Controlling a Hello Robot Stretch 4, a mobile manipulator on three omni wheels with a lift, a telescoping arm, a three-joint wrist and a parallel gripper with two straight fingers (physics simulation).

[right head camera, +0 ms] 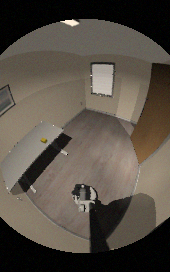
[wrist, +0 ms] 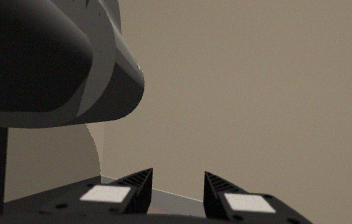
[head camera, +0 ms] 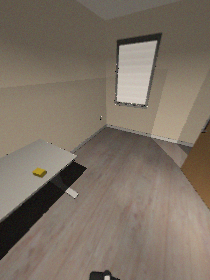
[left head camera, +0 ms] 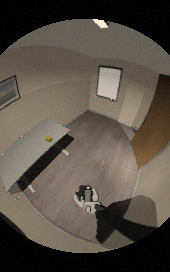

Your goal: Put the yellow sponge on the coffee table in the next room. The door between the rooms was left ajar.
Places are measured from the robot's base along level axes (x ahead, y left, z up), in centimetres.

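Pixels of known places: gripper, between the fingertips: (right head camera: 75,199) (wrist: 177,185) (left head camera: 79,201).
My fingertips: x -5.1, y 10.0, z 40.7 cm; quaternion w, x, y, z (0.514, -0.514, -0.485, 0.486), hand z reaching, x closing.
Note:
Behind a point stands the place of what it marks.
The yellow sponge (head camera: 39,172) @(z 73.6, x 75.9, y 62.6 cm) (left head camera: 48,138) @(z 73.6, x 75.8, y 61.9 cm) (right head camera: 43,140) @(z 73.4, x 75.2, y 62.1 cm) lies on a light grey table (head camera: 20,162) @(z 69.1, x 93.9, y 94.8 cm) (left head camera: 30,147) @(z 69.2, x 57.8, y 92.0 cm) (right head camera: 25,150) @(z 69.1, x 56.1, y 98.7 cm) at the left in the head views. My gripper (wrist: 177,185) @(z 40.7, x -5.1, y 10.0 cm) is open in the wrist view, with a wall behind the gap between its fingers and no object between them. It is apart from the sponge, which does not show in the wrist view. The brown door (head camera: 200,167) @(z 33.4, x 114.3, y -137.9 cm) (left head camera: 156,120) @(z 110.5, x 103.1, y -137.2 cm) (right head camera: 154,110) @(z 114.6, x 104.1, y -137.3 cm) is at the right; how far it stands open cannot be told. The coffee table is not identifiable in these views.
A window (head camera: 136,72) @(z 149.3, x 288.4, y -72.3 cm) (left head camera: 109,83) @(z 137.4, x 288.4, y -72.3 cm) (right head camera: 102,79) @(z 137.4, x 290.2, y -69.2 cm) is in the far wall. A framed picture (left head camera: 7,92) @(z 156.9, x 91.4, y 132.5 cm) (right head camera: 5,99) @(z 156.6, x 96.6, y 129.3 cm) hangs on the left wall. A white table foot (head camera: 72,192) (left head camera: 65,152) reaches onto the floor beside the table. Dark shadow lies along the table's side.

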